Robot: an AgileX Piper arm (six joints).
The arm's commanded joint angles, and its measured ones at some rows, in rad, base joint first. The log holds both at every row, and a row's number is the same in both.
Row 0, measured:
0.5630 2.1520 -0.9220 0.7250 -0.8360 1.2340
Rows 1 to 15, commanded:
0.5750 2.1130 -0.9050 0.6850 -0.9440 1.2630
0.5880 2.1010 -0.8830 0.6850 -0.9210 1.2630
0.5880 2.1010 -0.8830 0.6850 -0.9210 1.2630
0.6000 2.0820 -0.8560 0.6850 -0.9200 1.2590
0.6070 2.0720 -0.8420 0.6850 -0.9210 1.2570
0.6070 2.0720 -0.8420 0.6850 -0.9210 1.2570
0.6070 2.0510 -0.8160 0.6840 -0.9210 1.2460
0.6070 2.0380 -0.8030 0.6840 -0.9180 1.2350
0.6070 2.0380 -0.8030 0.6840 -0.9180 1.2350
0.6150 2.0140 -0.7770 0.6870 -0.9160 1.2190
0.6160 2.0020 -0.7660 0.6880 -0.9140 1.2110
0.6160 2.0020 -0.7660 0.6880 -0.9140 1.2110
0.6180 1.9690 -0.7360 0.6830 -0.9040 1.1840
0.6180 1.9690 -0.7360 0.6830 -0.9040 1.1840
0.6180 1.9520 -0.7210 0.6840 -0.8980 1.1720
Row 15, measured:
0.6120 1.9990 -0.7540 0.6950 -0.9100 1.2210
